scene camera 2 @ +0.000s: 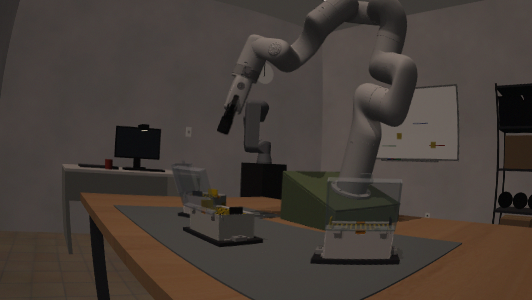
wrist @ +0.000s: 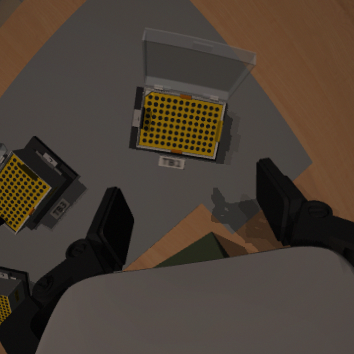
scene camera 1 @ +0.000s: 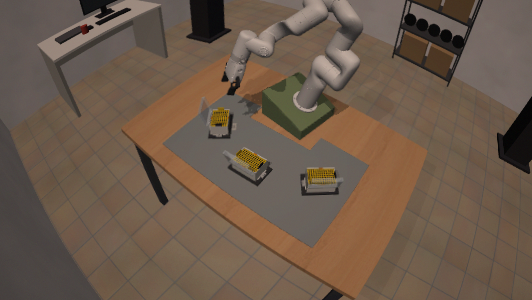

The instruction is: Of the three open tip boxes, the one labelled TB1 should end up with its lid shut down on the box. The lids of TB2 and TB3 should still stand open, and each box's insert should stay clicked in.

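Frame: origin at the arm's base, x ahead, y left, z up, level; millimetres.
Seen in the pictures: gripper, fingertip midpoint: (scene camera 2: 222, 132) (wrist: 189, 191) (scene camera 1: 227, 87); arm's base, link origin: (scene camera 1: 304, 102).
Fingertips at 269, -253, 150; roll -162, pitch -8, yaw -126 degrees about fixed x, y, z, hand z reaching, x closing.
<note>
Offsets run from my fingertips to a thing's top centre, as dx, dy, dz. "pt": to the spot under its first point. Level surfaces: height alone.
TB1 {+22, -41, -165} (scene camera 1: 219, 122) (wrist: 182, 125) is a white box with a yellow insert seated in it. Its clear lid {pt +48, -110, -138} (scene camera 1: 204, 109) (scene camera 2: 191, 181) (wrist: 195, 65) stands open. TB3 (scene camera 1: 248, 165) (scene camera 2: 222, 226) (wrist: 20, 192) is the middle box, and TB2 {pt +136, +535, -152} (scene camera 1: 321, 186) (scene camera 2: 357, 242) is at the right in scene camera 1; both lids are open and yellow inserts show in both. TB2 is partly hidden at the wrist view's lower left. My gripper (scene camera 1: 228, 85) (scene camera 2: 224, 129) (wrist: 189, 191) is open and empty, high above the table, on the robot-base side of TB1.
The boxes stand on black bases on a grey mat {dz -239} (scene camera 1: 285, 215) (scene camera 2: 280, 265) (wrist: 75, 75) on the wooden table {dz -242} (scene camera 1: 395, 170). A green block (scene camera 1: 285, 110) (scene camera 2: 305, 200) under the arm's base stands beside the mat. A TB1 label {pt -15, +16, -237} (wrist: 171, 162) lies beside TB1.
</note>
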